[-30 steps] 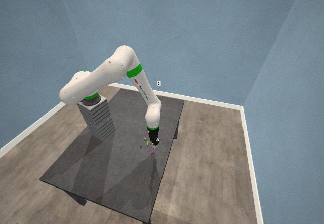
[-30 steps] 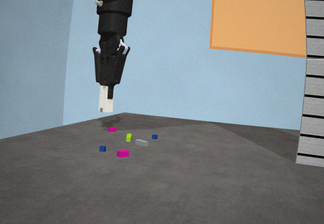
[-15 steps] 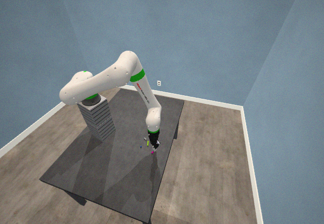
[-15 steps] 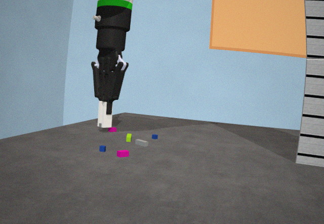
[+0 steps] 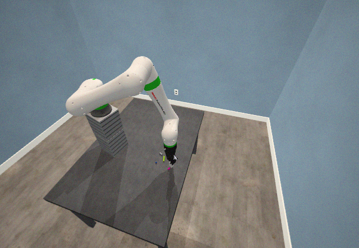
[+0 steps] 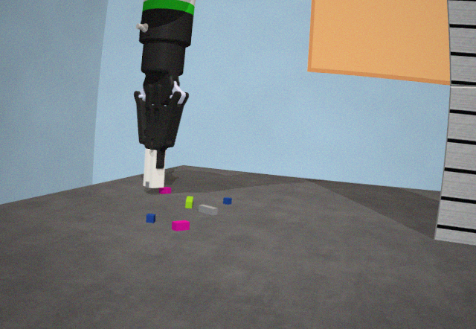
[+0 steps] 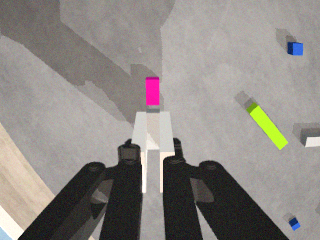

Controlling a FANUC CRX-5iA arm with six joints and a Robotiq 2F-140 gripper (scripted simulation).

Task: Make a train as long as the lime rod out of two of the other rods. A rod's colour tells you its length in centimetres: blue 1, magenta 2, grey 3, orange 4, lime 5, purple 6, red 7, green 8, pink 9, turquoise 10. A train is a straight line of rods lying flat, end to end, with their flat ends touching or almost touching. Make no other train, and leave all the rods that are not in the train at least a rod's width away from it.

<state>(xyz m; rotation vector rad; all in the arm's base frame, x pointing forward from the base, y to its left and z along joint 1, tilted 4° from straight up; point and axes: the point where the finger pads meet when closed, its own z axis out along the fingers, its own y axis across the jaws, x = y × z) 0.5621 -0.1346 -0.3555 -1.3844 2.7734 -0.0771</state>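
Now: the lime rod 8 cm behind my hand, 6 cm to the left of it and 4 cm below it.
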